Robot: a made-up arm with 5 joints.
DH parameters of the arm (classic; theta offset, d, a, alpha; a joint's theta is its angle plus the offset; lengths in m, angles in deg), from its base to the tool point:
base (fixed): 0 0.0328 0 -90
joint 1: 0 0.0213 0.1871 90
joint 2: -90 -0.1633 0.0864 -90
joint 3: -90 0.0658 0.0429 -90
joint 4: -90 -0.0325 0.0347 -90
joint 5: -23.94 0 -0.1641 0
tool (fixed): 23.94 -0.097 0 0
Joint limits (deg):
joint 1: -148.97..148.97
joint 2: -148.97..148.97
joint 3: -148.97..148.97
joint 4: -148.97..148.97
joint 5: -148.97..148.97
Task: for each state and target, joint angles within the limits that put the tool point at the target. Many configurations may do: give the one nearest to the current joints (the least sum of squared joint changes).
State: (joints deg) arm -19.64 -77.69 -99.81 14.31 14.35
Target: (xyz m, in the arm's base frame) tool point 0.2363 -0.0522 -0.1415
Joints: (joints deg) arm -44.74 -63.91 -84.29 21.39 -7.83
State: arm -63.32 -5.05 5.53 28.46 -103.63
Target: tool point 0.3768 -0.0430 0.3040
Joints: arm -54.47 -23.82 -0.46 21.92 -119.84
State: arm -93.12 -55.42 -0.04 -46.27 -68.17
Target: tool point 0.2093 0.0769 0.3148
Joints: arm -89.59 -52.83 0.29 -48.63 -65.01
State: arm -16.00 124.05 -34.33 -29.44 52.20
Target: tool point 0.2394 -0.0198 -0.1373
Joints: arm 16.01 126.51 -43.65 -50.22 41.70
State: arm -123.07 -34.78 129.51 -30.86 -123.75
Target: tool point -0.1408 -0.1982 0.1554
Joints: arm -135.99 -48.36 145.36 -24.48 -111.52
